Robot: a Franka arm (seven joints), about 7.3 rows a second.
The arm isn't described. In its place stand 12 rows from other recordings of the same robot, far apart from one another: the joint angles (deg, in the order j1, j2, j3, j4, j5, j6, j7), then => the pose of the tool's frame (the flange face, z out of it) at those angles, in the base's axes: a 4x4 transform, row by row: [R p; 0 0 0 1], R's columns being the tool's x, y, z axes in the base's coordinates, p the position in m.
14.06, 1.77, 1.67, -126.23, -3.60, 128.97, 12.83 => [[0.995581 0.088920 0.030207 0.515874], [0.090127 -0.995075 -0.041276 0.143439], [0.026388 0.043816 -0.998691 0.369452], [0 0 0 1]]
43.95, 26.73, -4.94, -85.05, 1.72, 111.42, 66.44 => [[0.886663 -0.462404 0.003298 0.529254], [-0.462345 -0.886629 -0.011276 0.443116], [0.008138 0.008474 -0.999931 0.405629], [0 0 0 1]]
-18.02, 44.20, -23.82, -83.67, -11.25, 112.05, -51.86 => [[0.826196 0.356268 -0.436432 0.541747], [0.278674 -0.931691 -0.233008 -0.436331], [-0.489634 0.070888 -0.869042 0.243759], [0 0 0 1]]
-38.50, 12.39, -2.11, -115.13, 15.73, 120.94, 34.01 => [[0.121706 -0.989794 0.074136 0.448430], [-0.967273 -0.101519 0.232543 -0.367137], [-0.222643 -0.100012 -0.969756 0.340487], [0 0 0 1]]
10.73, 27.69, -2.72, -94.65, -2.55, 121.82, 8.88 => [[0.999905 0.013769 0.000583 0.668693], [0.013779 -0.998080 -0.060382 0.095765], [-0.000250 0.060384 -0.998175 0.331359], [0 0 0 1]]
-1.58, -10.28, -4.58, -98.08, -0.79, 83.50, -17.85 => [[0.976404 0.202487 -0.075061 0.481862], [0.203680 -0.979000 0.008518 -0.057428], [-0.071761 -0.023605 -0.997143 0.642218], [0 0 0 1]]
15.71, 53.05, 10.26, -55.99, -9.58, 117.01, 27.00 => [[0.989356 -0.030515 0.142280 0.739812], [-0.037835 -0.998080 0.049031 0.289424], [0.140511 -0.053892 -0.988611 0.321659], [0 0 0 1]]
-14.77, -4.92, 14.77, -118.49, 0.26, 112.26, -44.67 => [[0.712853 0.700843 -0.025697 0.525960], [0.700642 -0.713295 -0.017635 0.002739], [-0.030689 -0.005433 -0.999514 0.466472], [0 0 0 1]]
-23.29, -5.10, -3.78, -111.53, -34.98, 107.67, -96.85 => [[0.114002 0.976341 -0.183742 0.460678], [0.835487 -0.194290 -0.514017 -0.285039], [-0.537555 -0.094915 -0.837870 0.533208], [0 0 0 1]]
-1.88, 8.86, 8.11, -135.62, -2.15, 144.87, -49.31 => [[0.541796 0.840466 0.008594 0.506139], [0.840492 -0.541823 0.001064 0.056337], [0.005551 0.006647 -0.999963 0.262309], [0 0 0 1]]
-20.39, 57.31, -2.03, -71.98, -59.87, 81.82, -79.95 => [[-0.219947 0.667050 -0.711806 0.591509], [0.569519 -0.504607 -0.648860 -0.348303], [-0.792005 -0.548101 -0.268911 0.166716], [0 0 0 1]]
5.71, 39.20, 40.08, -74.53, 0.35, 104.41, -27.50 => [[0.420099 0.861014 -0.286657 0.576717], [0.893203 -0.336511 0.298243 0.420530], [0.160328 -0.381334 -0.910428 0.410250], [0 0 0 1]]
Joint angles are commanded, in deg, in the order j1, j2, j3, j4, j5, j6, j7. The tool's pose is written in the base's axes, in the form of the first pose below.
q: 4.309 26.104 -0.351 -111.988 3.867 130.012 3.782
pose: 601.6 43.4 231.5 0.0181 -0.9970 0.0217 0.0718
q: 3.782 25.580 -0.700 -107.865 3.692 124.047 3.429
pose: 614.7 36.0 258.4 0.0178 -0.9961 0.0228 0.0830
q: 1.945 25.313 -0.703 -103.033 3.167 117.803 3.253
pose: 628.8 17.1 288.6 0.0169 -0.9950 0.0322 0.0925
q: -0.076 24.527 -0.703 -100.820 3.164 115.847 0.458
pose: 636.4 -4.9 311.4 0.0214 -0.9960 0.0245 0.0827
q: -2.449 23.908 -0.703 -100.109 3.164 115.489 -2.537
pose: 638.4 -31.3 323.2 0.0251 -0.9968 0.0187 0.0731
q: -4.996 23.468 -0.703 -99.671 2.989 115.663 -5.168
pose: 638.7 -60.0 331.7 0.0263 -0.9975 0.0171 0.0629
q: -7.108 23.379 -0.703 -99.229 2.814 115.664 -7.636
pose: 638.0 -84.0 336.1 0.0269 -0.9979 0.0131 0.0574
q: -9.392 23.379 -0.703 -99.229 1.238 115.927 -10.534
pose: 634.4 -111.0 336.4 0.0173 -0.9983 0.0011 0.0561
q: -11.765 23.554 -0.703 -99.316 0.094 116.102 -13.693
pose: 629.0 -138.3 334.0 0.0116 -0.9982 -0.0106 0.0579
